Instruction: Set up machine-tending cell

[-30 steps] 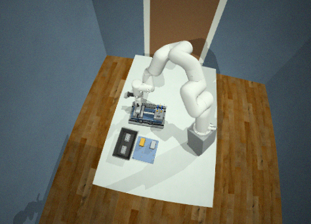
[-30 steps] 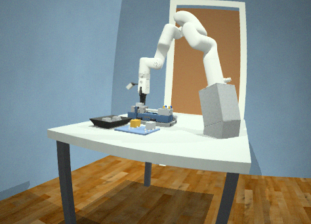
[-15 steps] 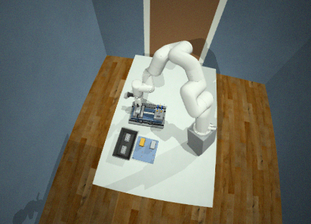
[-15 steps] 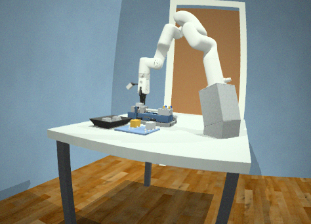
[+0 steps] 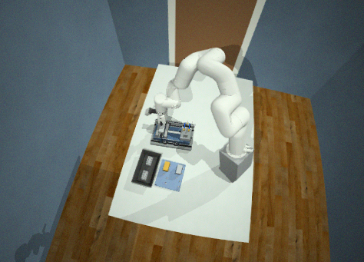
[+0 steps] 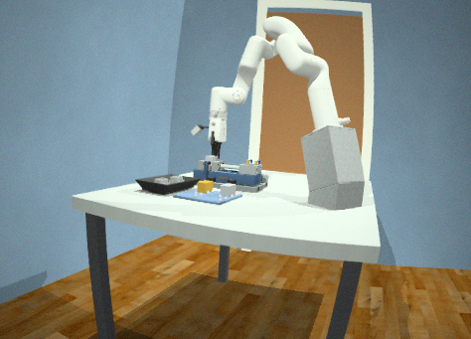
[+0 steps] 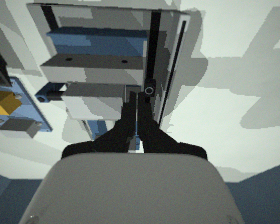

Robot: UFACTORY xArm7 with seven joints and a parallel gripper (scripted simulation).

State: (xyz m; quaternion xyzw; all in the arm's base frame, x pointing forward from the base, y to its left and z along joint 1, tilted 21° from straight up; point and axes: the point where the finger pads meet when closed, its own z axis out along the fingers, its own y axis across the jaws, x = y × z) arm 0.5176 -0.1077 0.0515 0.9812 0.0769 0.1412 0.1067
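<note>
The fixed jaw lies 5 cm to the left of my hand, 4 cm below it and 2 cm ahead of it. From my hand the other things lie so: vise: 8 cm below, 8 cm behind, 4 cm to the left; then hosed end block: 17 cm behind, 4 cm below, 2 cm to the left; then grey rail: 9 cm below, 7 cm behind, 6 cm to the right.
</note>
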